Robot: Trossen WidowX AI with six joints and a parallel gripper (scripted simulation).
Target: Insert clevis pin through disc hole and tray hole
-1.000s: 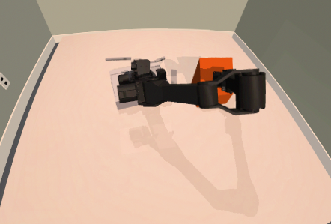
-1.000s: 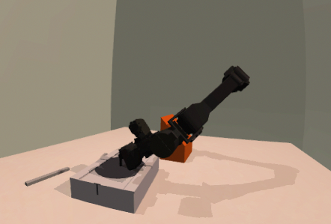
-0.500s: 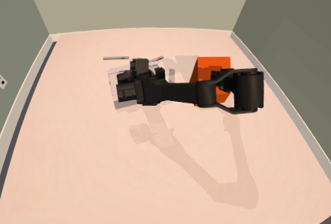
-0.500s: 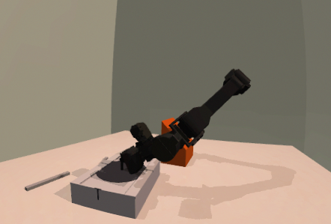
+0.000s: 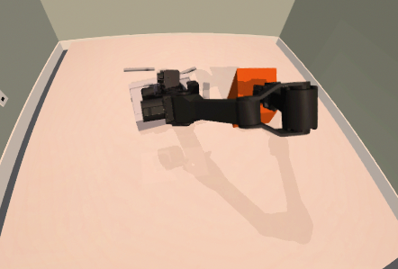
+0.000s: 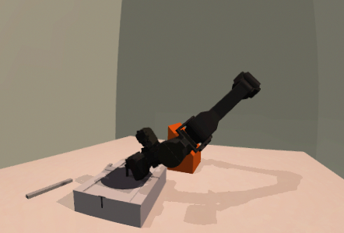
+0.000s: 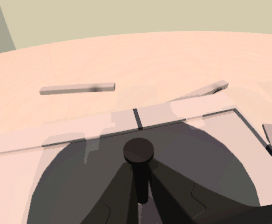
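Right now my gripper tip is 50 mm above the steel tray, 10 mm to the right of it and 10 mm short of it. Round my gripper tip: steel clevis pin (10 mm below); thin grey bar (210 mm to the right, 130 mm ahead, 80 mm below); dark flat disc (30 mm below).
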